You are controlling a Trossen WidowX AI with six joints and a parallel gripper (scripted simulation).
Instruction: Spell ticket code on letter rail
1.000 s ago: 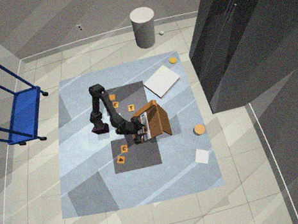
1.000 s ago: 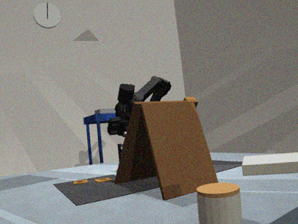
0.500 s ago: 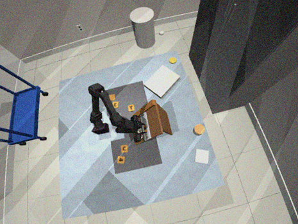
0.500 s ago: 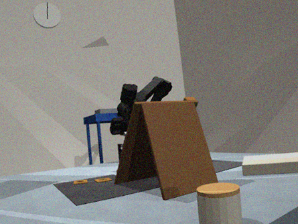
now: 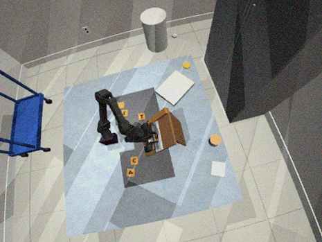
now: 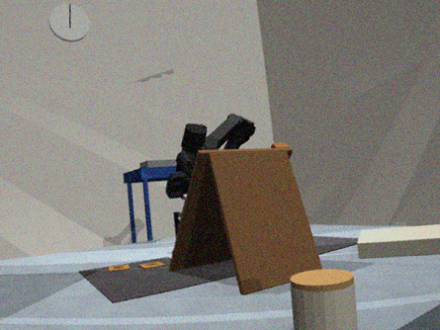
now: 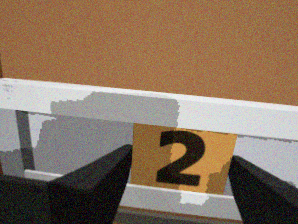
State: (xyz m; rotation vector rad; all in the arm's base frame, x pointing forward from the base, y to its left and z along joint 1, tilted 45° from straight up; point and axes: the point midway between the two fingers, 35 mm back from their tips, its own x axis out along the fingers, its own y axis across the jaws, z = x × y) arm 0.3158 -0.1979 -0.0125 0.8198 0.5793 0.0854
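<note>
Right now the white ticket is 7 cm below my gripper tip, 6 cm behind it and 1 cm to the right of it. Round my gripper tip: cream slab 39 cm to the left, 28 cm ahead, 14 cm below; then tan-lidded jar 39 cm ahead, 15 cm to the right, 13 cm below; then white card 34 cm to the right, 33 cm ahead, 16 cm below.
</note>
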